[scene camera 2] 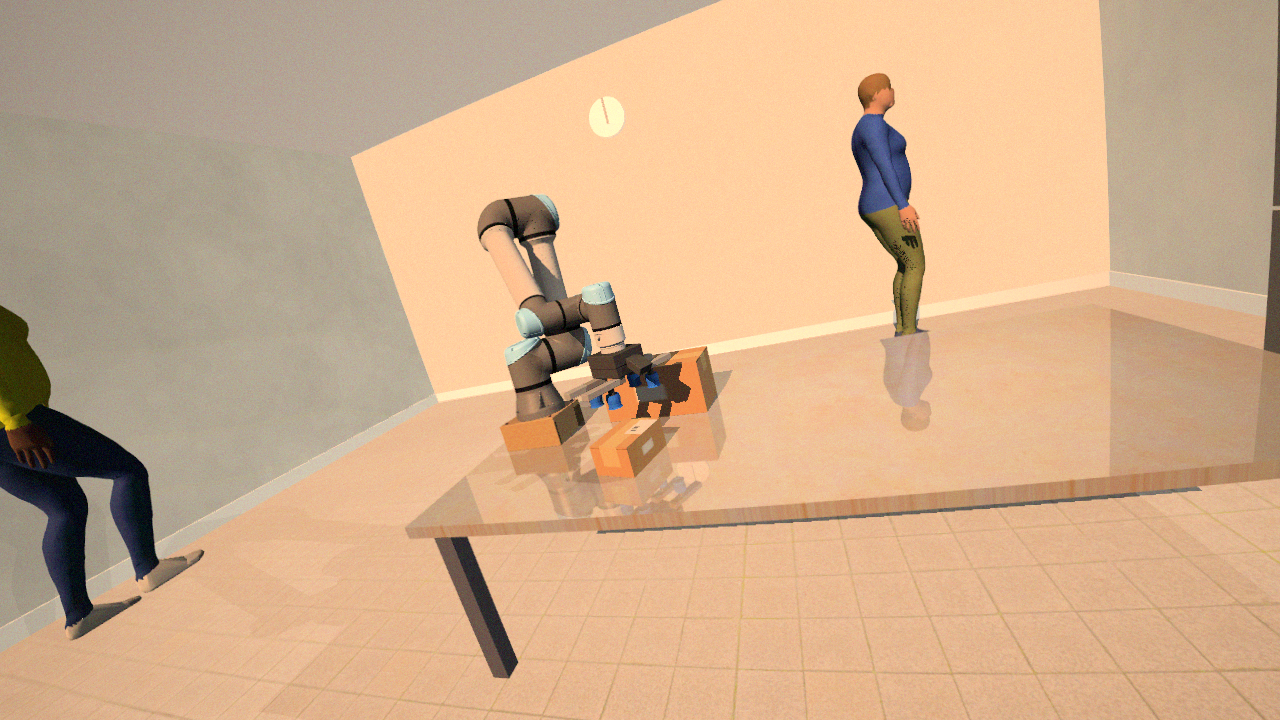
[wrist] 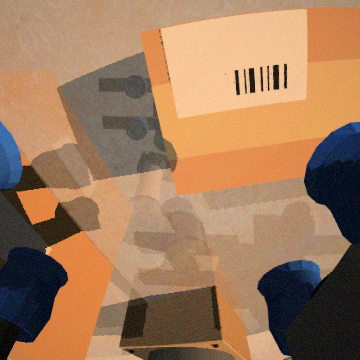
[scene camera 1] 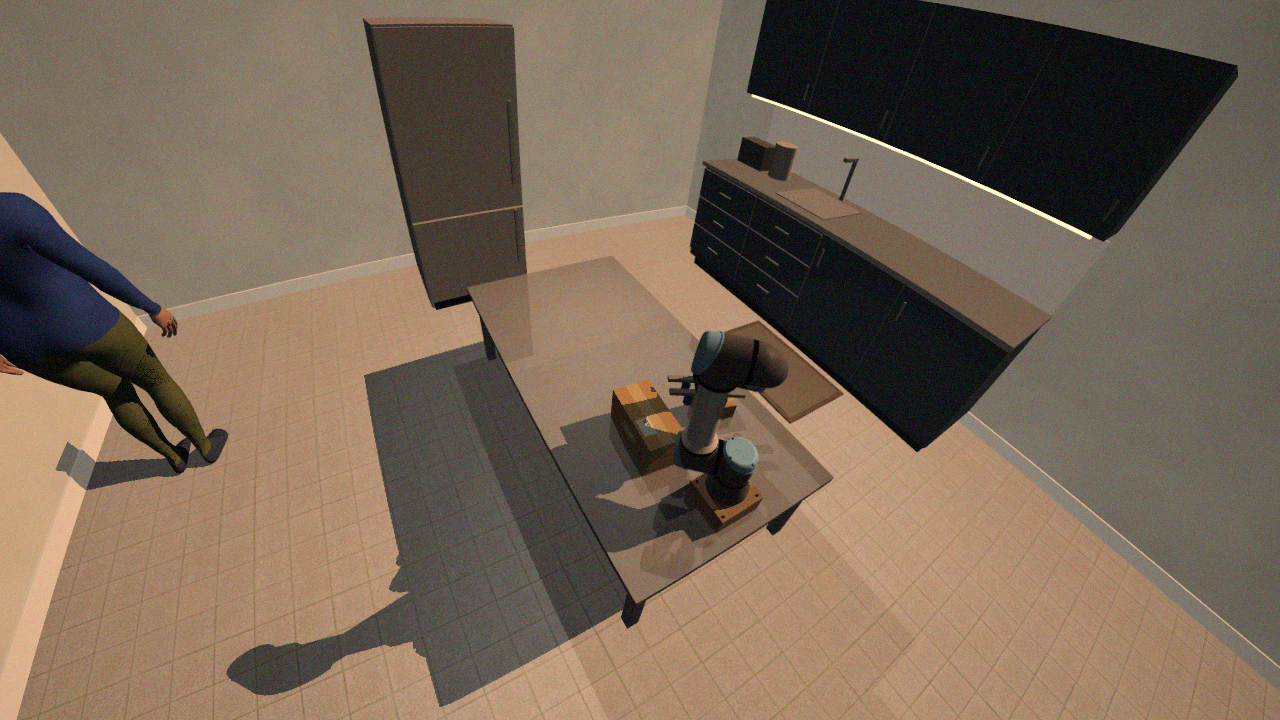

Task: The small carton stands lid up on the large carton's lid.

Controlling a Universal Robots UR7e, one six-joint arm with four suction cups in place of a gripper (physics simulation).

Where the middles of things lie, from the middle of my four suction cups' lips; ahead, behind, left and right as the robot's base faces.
Labels:
The small carton (scene camera 2: 624, 451) is 8 cm to the right of my suction cup and 11 cm below it. Round my suction cup: large carton (scene camera 2: 687, 386): 3 cm ahead, 25 cm to the left, 7 cm below.

